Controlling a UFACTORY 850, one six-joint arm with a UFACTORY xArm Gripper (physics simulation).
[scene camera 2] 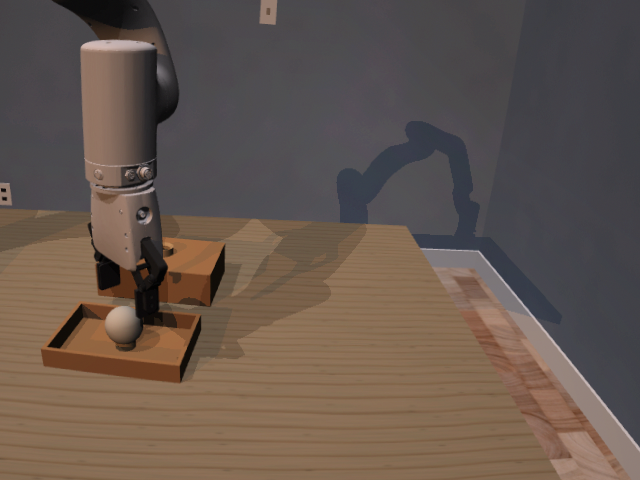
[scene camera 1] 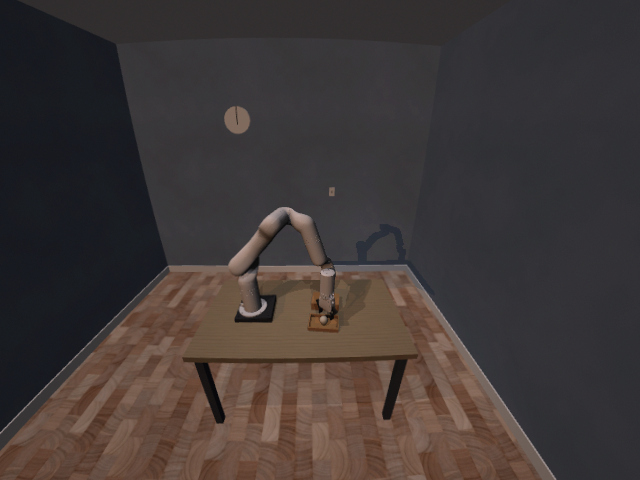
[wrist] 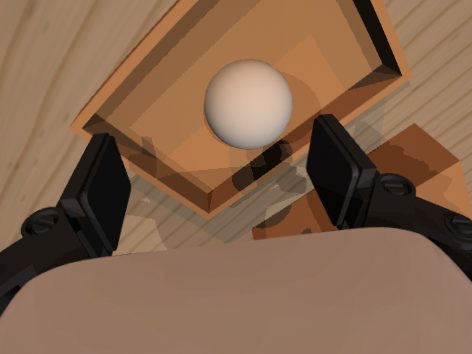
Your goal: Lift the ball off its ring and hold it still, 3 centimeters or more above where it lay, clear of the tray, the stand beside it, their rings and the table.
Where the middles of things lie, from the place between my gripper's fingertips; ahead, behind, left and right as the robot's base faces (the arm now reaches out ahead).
Labels:
I see the pale ball (scene camera 2: 122, 326) 10 mm behind my hand, 20 mm to the left of it and 50 mm below it. The rest, counted from my hand: shallow orange-brown tray (scene camera 2: 162, 352) 10 mm behind, 20 mm to the left, 70 mm below; block-shaped stand (scene camera 2: 195, 268) 10 mm ahead, 220 mm to the left, 50 mm below.

